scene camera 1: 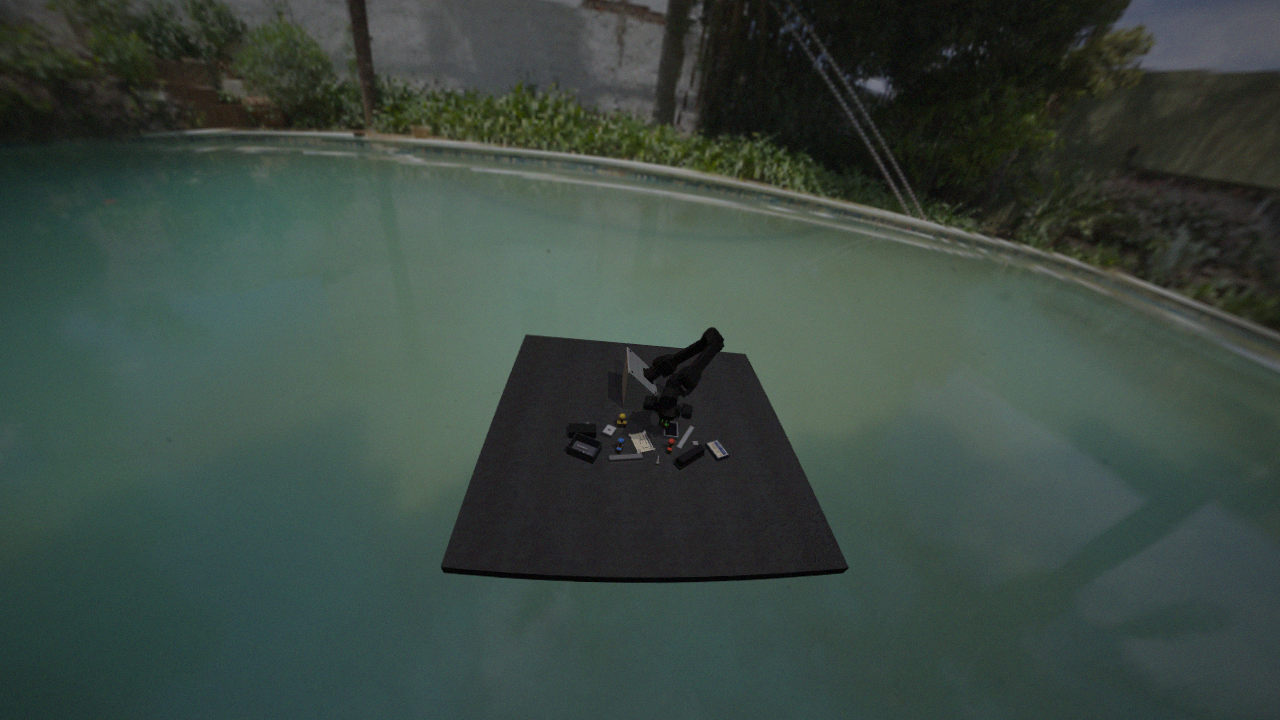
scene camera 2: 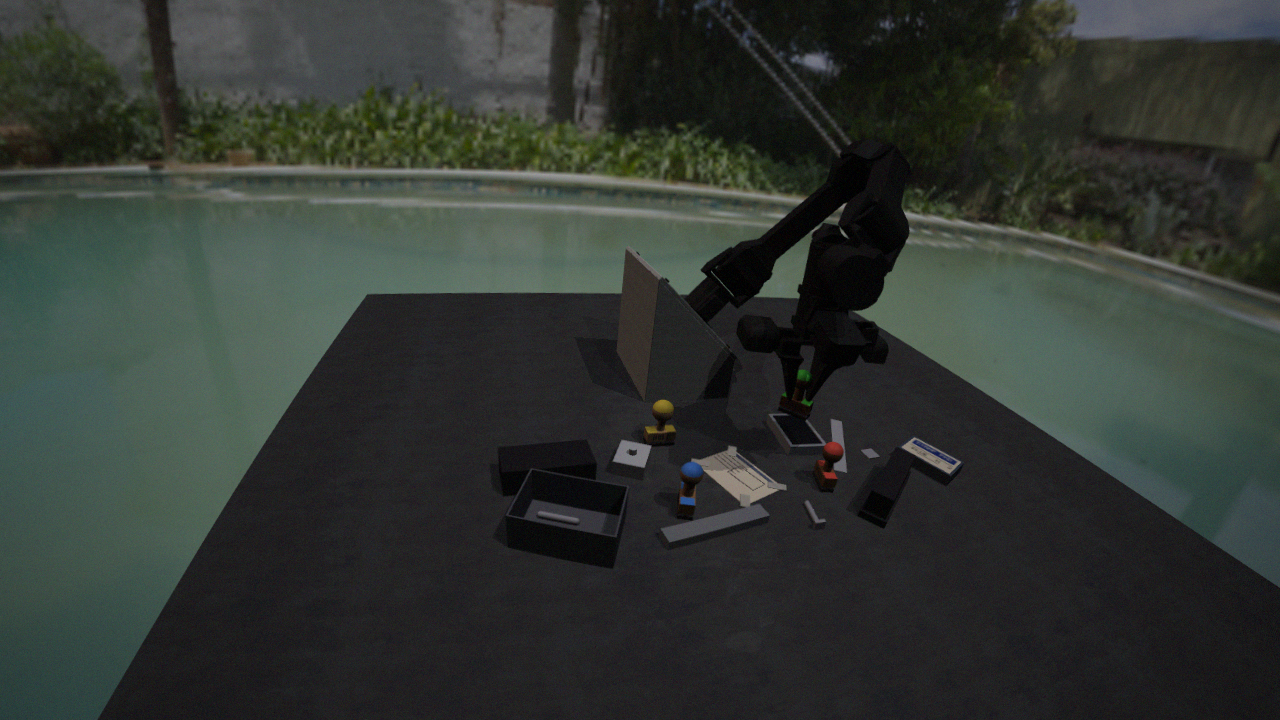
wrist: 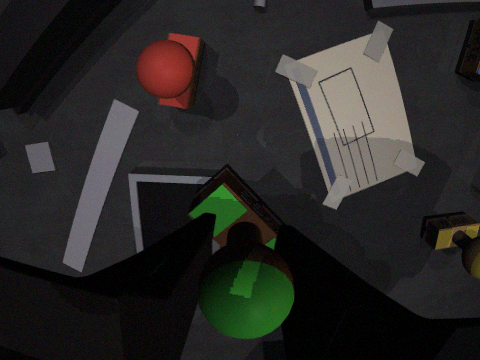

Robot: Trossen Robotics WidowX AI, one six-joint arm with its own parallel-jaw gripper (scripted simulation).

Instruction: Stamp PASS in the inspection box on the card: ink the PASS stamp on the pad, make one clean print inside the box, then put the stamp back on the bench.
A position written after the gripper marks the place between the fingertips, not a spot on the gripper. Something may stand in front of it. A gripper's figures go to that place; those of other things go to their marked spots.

The gripper (wrist: 246,231): 10 cm from the lens. A green stamp (wrist: 245,290): 7 cm from the lens. A red stamp (wrist: 169,69): 13 cm from the lens. A strip (wrist: 118,127) is 20 cm from the lens. An ink pad (wrist: 160,197) is 19 cm from the lens. The marked spots on the green stamp and the red stamp are 9 cm apart.
